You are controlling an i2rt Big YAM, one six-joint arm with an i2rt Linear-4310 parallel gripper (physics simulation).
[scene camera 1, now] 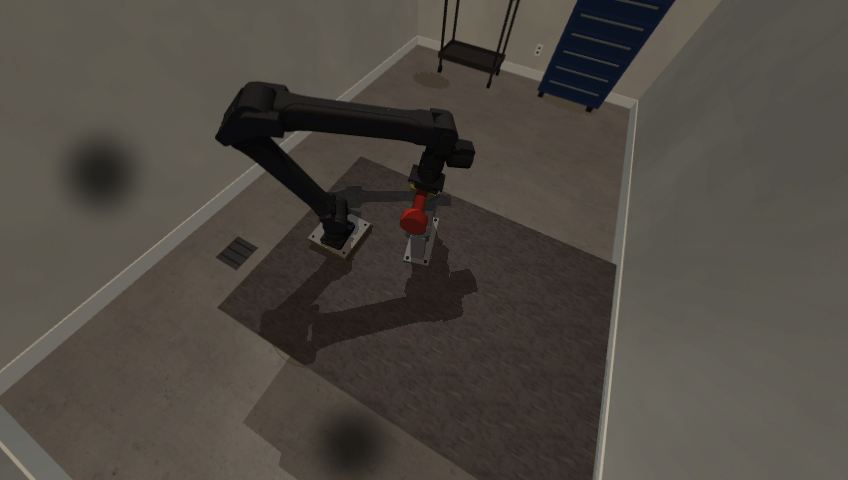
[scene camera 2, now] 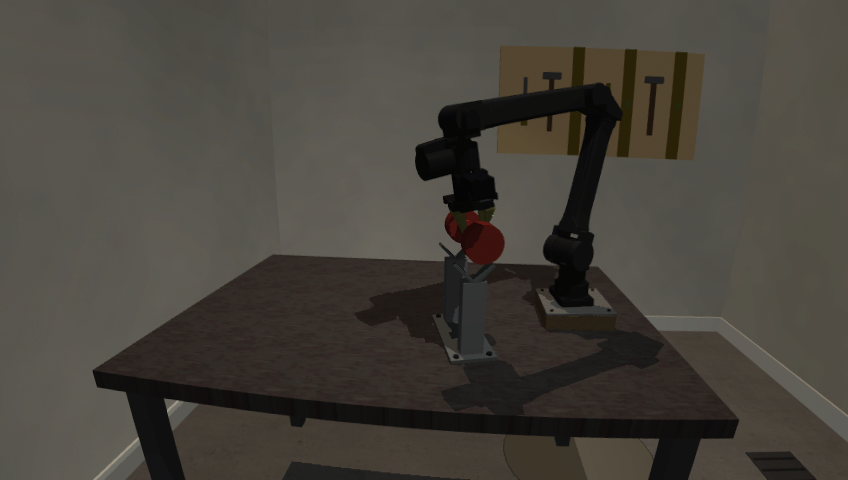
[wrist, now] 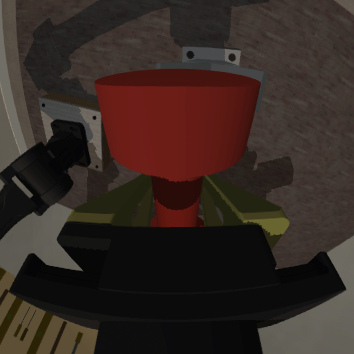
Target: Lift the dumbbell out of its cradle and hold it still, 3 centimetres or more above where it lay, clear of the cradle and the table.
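Pixels of known places: gripper, fingertip midpoint: (scene camera 1: 420,198); arm's base, link origin: (scene camera 1: 338,233) (scene camera 2: 570,297) (wrist: 72,142).
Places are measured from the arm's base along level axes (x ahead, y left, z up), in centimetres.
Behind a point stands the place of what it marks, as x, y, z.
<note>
The red dumbbell (scene camera 1: 413,221) {30.2, 2.5, 23.1} (scene camera 2: 483,242) {27.3, 21.3, 20.8} (wrist: 177,125) {27.8, 20.2, 24.2} hangs roughly level above the grey cradle (scene camera 1: 418,246) {31.8, 3.6, 6.6} (scene camera 2: 473,318) {28.7, 21.9, 4.8} (wrist: 211,54) {28.6, 22.7, -3.6}. In the second scene view its near head is a little above the cradle's V-shaped top, with a narrow gap showing; the far head is also above its support. My gripper (scene camera 1: 421,195) {28.0, 14.0, 19.4} (scene camera 2: 474,223) {28.0, 14.0, 19.4} (wrist: 176,174) {28.0, 14.0, 19.4} points down and is shut on the dumbbell's handle, between the two heads. In the wrist view the near head hides much of the cradle, and the far head is mostly hidden by the gripper body.
The cradle's base plate stands on the dark table (scene camera 1: 535,333) {79.7, -6.9, -4.4} (scene camera 2: 238,344) {80.8, 18.3, -4.4}. The arm's base block (scene camera 1: 339,237) {3.2, -2.7, 3.9} (scene camera 2: 580,321) {0.7, 10.1, -2.0} (wrist: 75,130) {2.9, 4.4, 1.3} stands beside the cradle. A tool board (scene camera 2: 601,101) is on the wall. A blue cabinet (scene camera 1: 604,53) stands beyond the table.
</note>
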